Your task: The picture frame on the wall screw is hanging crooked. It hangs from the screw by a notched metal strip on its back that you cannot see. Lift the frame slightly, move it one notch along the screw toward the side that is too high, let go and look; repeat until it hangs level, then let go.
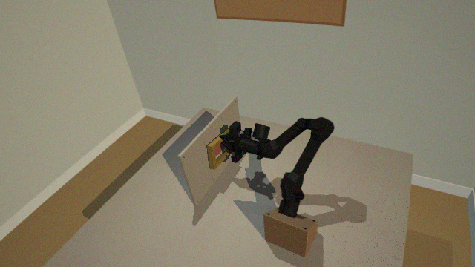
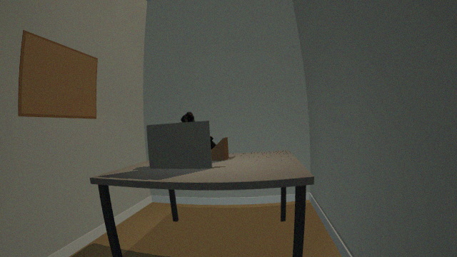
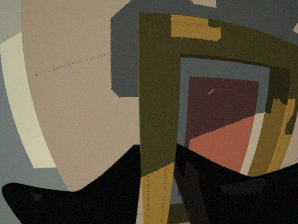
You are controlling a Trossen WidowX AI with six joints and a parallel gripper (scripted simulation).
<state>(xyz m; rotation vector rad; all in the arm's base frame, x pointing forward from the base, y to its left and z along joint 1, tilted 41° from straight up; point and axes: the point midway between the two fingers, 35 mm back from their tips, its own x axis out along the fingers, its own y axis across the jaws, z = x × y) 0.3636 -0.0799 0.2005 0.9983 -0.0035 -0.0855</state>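
Right now my gripper tip is 10 mm short of the picture frame, 10 mm to the right of it and 50 mm above it. Round my gripper tip: wall panel: 20 mm ahead, 10 mm to the left, 60 mm below.
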